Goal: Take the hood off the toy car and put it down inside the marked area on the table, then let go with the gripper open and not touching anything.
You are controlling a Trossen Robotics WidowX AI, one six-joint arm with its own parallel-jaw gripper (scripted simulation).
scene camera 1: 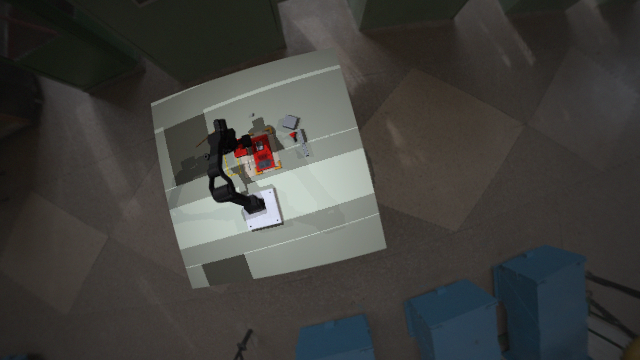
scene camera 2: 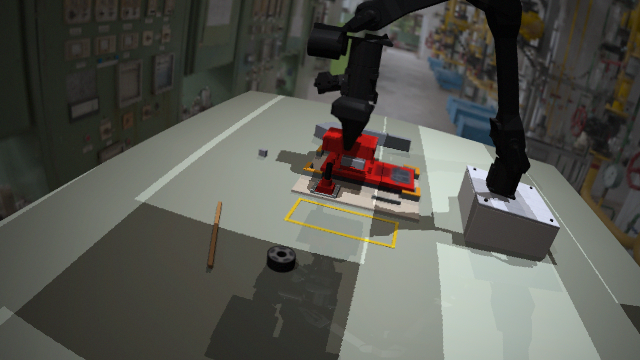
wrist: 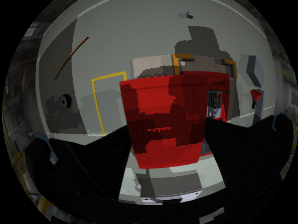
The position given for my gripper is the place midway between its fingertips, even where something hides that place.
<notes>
My gripper (scene camera 2: 350,144) carries a hood (scene camera 2: 365,147). I also see a red toy car (scene camera 2: 391,178).
The hood also shows in the wrist view (wrist: 166,115). The red toy car also shows in the wrist view (wrist: 220,81). My gripper also shows in the wrist view (wrist: 167,124).
</notes>
